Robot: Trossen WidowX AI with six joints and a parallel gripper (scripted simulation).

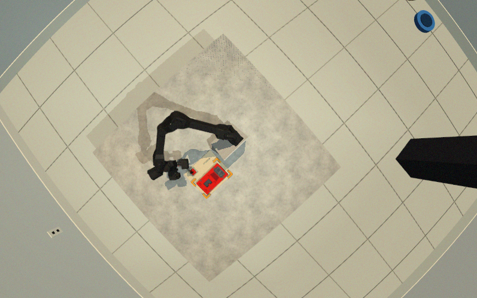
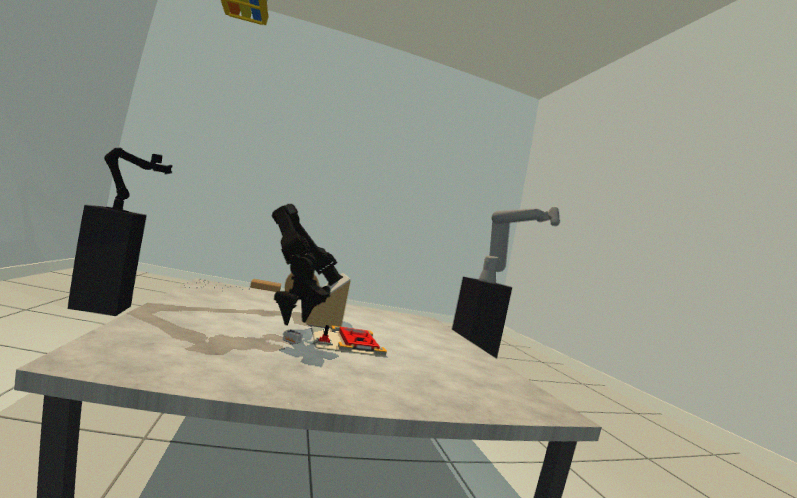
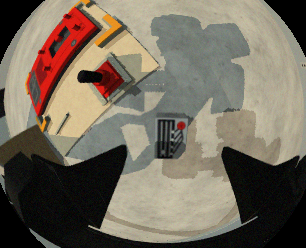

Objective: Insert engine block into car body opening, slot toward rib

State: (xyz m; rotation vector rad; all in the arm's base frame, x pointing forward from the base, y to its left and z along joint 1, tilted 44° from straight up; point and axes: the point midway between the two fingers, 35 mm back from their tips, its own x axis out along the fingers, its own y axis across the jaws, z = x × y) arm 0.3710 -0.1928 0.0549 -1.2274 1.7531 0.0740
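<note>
My gripper tip is now 1 cm past the grey engine block and 5 cm above it.
</note>
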